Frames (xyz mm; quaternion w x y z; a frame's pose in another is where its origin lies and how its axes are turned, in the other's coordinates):
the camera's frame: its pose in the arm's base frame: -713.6 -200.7 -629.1 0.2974 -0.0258 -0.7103 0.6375
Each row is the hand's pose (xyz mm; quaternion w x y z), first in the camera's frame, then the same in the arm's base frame.
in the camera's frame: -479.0 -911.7 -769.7 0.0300 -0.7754 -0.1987 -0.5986
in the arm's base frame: 342.8 115.9 31.9 0.2294 0.3205 -0.5902 -0.7045
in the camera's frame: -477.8 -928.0 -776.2 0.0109 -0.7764 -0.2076 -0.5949
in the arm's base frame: 350.4 119.1 47.4 0.2150 0.3237 -0.5798 -0.7161
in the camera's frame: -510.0 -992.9 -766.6 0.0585 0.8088 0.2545 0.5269
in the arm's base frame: 394.7 85.1 94.5 0.1169 0.2975 -0.5633 -0.7619
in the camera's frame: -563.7 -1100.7 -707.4 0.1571 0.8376 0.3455 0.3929
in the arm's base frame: 448.8 -9.9 172.3 0.0633 -0.2543 0.5353 0.8030
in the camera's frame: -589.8 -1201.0 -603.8 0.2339 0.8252 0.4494 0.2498
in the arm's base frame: 457.4 -131.7 253.4 0.2508 -0.2245 0.5000 0.7979
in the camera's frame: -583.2 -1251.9 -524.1 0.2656 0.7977 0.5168 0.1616
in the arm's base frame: 433.1 -209.3 302.0 0.3636 -0.2138 0.4777 0.7706
